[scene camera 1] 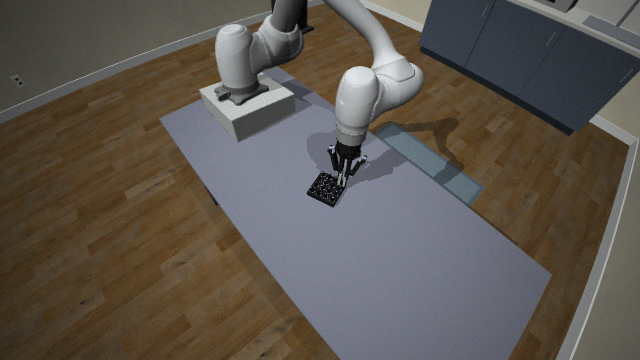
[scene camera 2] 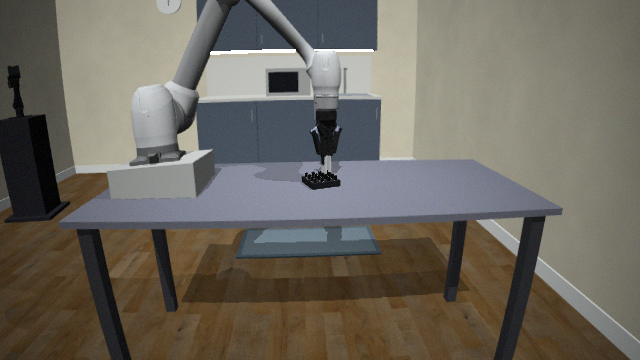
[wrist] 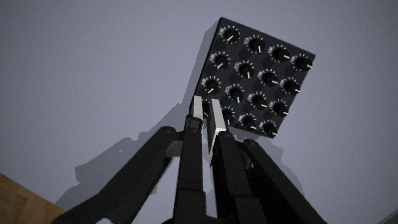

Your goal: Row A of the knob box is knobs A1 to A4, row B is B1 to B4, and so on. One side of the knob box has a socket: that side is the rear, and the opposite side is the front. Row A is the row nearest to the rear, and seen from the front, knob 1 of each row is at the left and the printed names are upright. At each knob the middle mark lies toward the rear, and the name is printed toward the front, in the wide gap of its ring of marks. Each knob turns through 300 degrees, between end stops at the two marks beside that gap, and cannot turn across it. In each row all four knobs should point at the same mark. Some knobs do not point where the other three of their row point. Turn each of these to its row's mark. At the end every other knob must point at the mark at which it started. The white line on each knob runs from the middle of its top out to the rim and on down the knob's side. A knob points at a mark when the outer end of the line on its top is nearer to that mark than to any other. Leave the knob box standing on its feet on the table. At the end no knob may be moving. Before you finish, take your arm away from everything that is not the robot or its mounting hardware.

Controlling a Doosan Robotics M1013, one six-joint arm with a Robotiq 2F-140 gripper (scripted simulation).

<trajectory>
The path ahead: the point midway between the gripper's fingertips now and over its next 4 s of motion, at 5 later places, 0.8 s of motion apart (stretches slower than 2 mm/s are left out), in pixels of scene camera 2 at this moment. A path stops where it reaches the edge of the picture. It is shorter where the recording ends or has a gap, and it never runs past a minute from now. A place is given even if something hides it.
The gripper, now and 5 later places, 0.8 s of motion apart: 326,172; 326,163; 326,161; 326,160; 326,159; 326,158
</trajectory>
